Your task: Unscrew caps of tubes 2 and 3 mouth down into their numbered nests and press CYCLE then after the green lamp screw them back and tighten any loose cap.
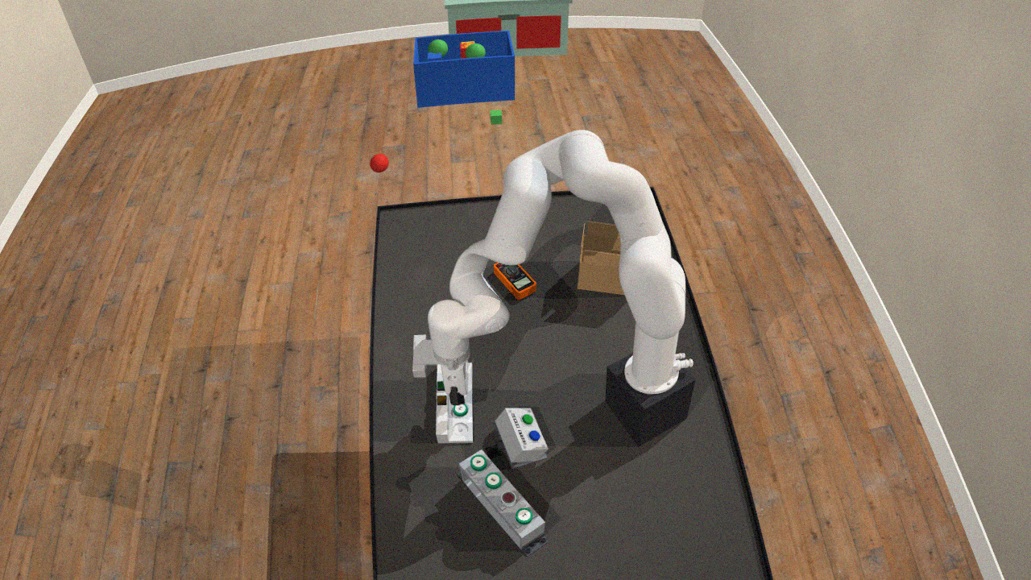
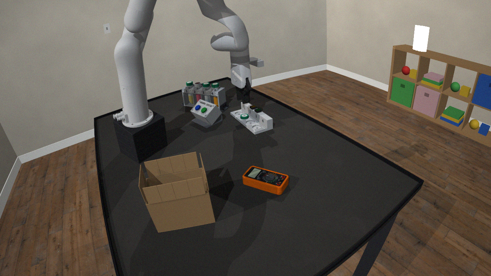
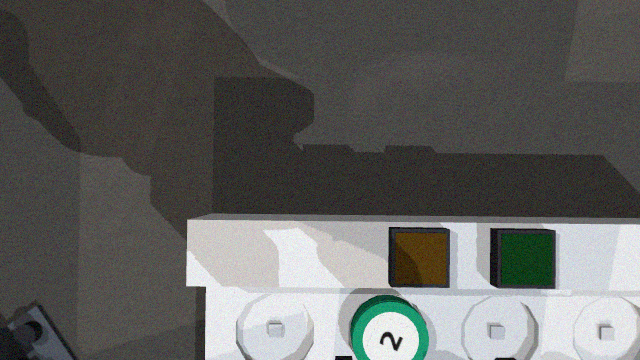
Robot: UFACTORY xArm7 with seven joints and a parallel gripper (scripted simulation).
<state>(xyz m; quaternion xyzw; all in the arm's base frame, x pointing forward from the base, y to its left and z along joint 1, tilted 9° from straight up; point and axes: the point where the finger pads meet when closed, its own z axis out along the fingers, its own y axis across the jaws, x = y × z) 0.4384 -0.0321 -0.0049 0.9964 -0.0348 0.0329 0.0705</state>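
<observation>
Right now the cap is 30 mm behind my hand, 190 mm to the left of it and 10 mm above it. The rest, counted from my hand: blue key (160 mm behind, 120 mm to the left, 40 mm below); then green key (150 mm behind, 70 mm to the left, 40 mm below); then key housing (140 mm behind, 90 mm to the left, 50 mm below).
</observation>
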